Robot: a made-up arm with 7 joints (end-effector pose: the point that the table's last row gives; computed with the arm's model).
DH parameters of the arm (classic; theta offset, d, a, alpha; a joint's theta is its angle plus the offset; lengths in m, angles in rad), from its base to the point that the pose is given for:
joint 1: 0 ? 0 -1.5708
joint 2: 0 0 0 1.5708
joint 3: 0 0.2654 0.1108 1.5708
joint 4: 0 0 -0.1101 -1.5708
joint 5: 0 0.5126 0 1.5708
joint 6: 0 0 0.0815 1.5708
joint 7: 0 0 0 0
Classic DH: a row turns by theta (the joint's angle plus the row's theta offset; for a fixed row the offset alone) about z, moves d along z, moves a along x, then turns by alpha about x.
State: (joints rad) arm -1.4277 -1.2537 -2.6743 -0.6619 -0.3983 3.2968 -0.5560
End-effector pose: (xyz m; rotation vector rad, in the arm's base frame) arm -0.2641 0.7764 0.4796 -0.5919 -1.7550 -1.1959
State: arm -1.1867 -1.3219 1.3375 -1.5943 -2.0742 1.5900 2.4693
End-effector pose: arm 0.5222 0.5451 0.7025 -0.4039 0.1670 2.7123
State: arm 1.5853 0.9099 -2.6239 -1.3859 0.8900 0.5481 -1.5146
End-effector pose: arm 0.3655 0.0196 1.1429 -2.5930 -1.4762 -0.0718
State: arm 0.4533 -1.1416 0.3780 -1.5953 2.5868 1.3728 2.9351
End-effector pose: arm -0.1794 0.2112 1.2063 2.0047 -0.3131 -2.0497
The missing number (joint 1, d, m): 0.4565
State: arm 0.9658 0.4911 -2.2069 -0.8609 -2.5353 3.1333 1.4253
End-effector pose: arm 0.3828 -0.1625 1.1290 0.5813 0.3261 0.5952
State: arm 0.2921 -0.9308 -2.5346 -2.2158 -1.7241 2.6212 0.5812
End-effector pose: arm -0.1572 -0.4720 0.0922 2.3149 -1.9018 -0.1121
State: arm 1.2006 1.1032 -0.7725 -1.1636 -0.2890 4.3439 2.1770
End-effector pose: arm 0.5286 0.4971 0.4140 -1.2888 -0.1320 -0.4374
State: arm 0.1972 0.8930 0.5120 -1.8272 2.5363 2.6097 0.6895
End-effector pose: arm 0.4434 0.3827 0.1032 -0.3629 2.1729 1.1382
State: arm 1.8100 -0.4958 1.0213 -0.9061 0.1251 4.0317 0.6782
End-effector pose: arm -0.2647 -0.2147 1.1385 0.4054 0.0399 0.4482
